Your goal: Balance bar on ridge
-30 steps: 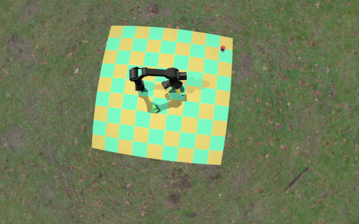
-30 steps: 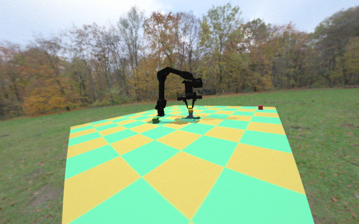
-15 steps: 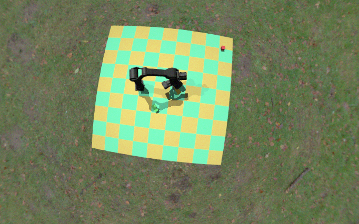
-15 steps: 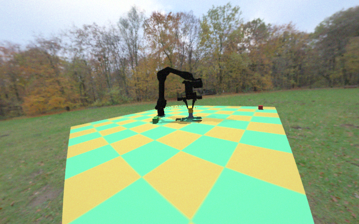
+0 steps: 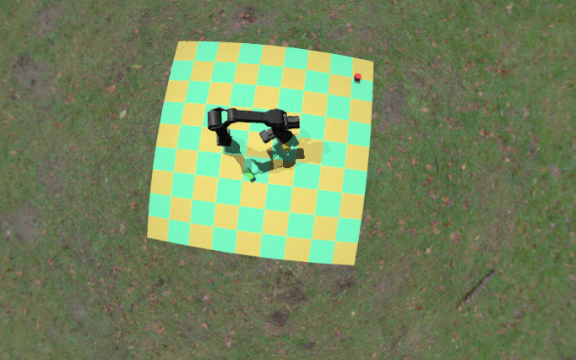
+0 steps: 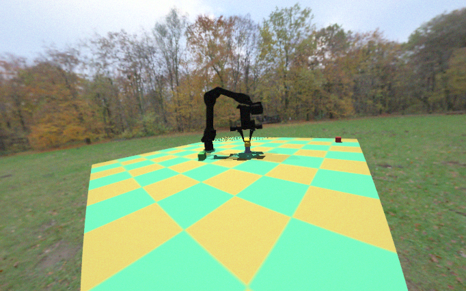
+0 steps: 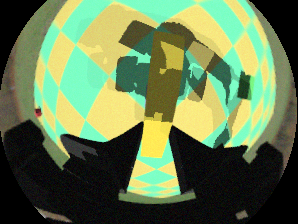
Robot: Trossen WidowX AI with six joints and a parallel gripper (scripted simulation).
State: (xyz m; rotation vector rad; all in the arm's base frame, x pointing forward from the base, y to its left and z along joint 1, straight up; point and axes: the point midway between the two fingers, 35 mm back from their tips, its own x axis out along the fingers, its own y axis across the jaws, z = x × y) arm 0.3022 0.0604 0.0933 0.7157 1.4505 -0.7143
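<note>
Now: gripper tip 20 mm short of the yellow bar and 20 mm to the left of it. The rest, counted from my gripper tip: red cube: 440 mm ahead, 440 mm to the left, 40 mm below; then green block: 140 mm behind, 240 mm to the right, 40 mm below.
</note>
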